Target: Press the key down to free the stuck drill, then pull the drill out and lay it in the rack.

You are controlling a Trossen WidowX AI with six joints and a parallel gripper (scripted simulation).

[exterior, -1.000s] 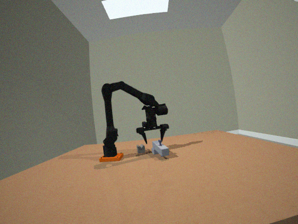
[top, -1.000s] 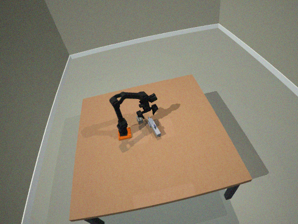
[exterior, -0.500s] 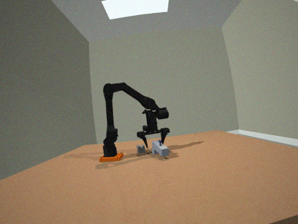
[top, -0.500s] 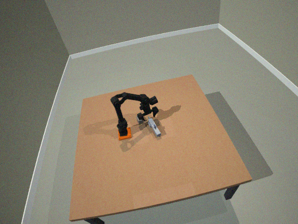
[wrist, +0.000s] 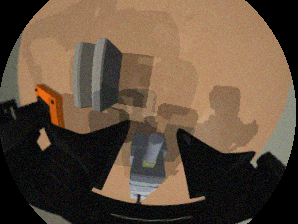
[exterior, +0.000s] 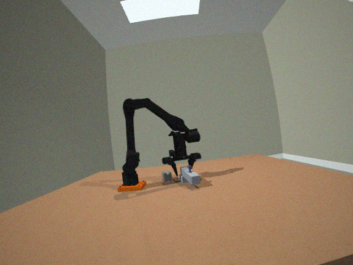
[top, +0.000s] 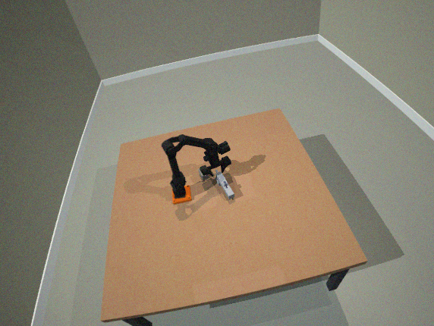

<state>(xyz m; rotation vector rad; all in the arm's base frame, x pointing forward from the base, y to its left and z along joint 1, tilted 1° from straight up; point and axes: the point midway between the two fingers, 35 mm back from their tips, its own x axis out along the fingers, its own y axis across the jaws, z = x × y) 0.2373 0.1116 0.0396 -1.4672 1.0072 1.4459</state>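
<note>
Now: gripper tip 20 mm short of the drill, 50 mm to the left of it and 30 mm below it. Round my gripper tip: blue key: 50 mm ahead, 130 mm to the right, 30 mm above; light grey-blue block: 40 mm ahead, 110 mm to the right, 10 mm above; rack: 90 mm behind, 20 mm to the left.
</note>
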